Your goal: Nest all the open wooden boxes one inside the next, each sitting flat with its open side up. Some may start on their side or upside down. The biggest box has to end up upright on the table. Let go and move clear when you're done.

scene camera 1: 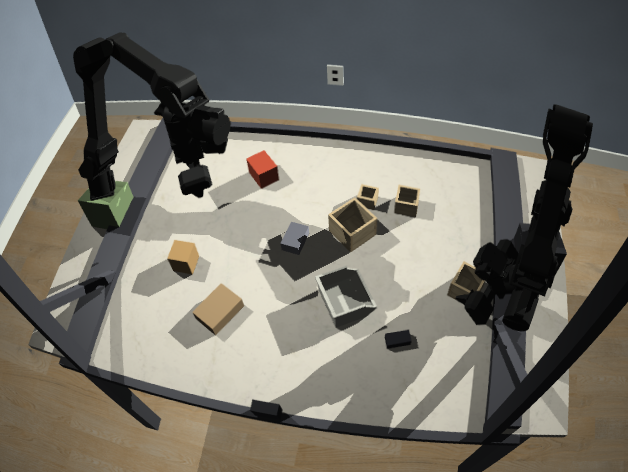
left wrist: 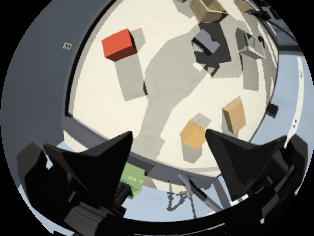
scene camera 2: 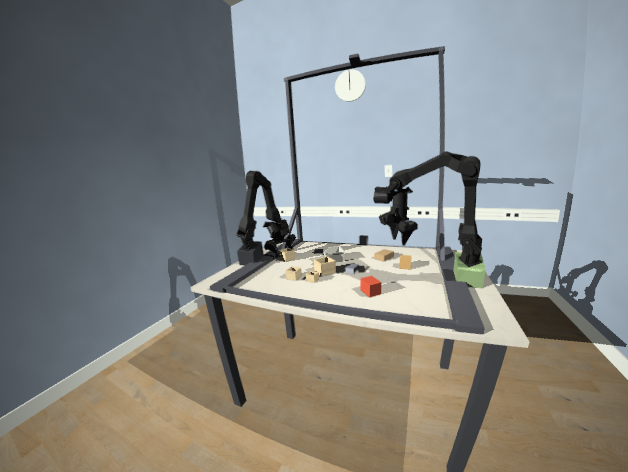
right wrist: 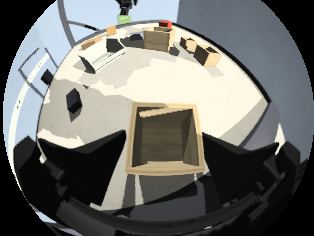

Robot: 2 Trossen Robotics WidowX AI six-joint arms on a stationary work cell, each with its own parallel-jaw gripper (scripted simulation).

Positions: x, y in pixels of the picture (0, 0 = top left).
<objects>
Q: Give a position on a flat tan block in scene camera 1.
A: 222, 304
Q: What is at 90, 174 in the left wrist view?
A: The left gripper.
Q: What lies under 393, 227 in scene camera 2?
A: The left gripper.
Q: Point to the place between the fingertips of the left gripper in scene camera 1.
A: At 197, 183
</objects>
